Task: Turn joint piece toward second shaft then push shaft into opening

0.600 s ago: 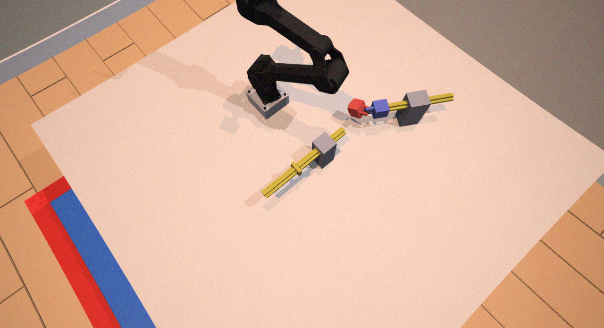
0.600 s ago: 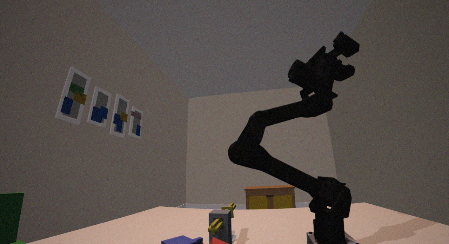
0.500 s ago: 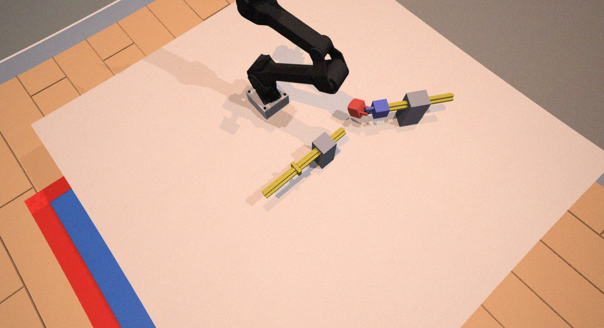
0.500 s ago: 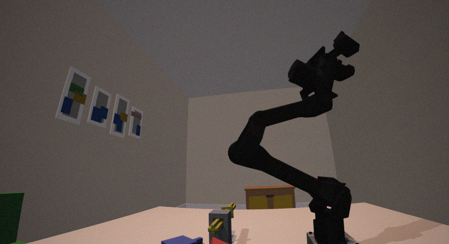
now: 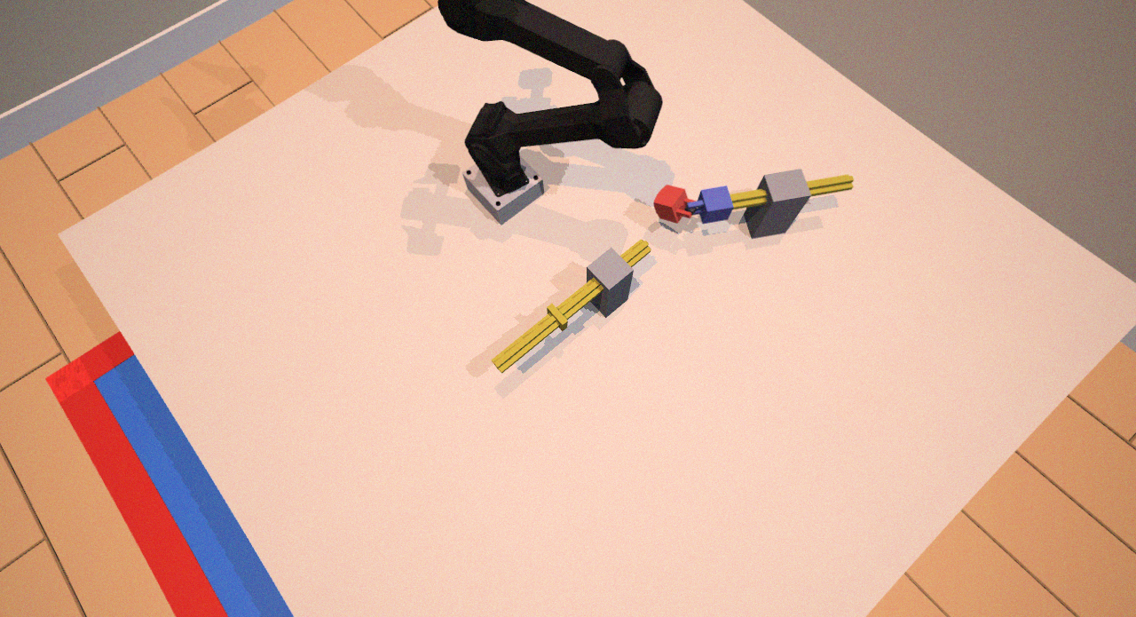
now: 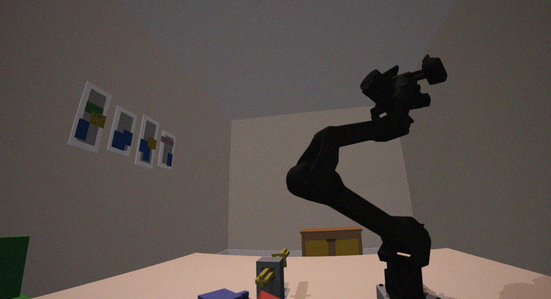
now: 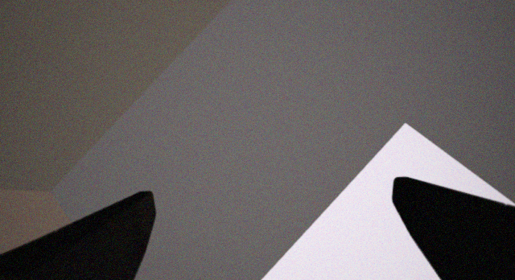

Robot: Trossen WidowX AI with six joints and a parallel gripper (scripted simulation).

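Now: gripper tip 53 cm above the red joint piece, 34 cm short of it and 27 cm to the right of it.
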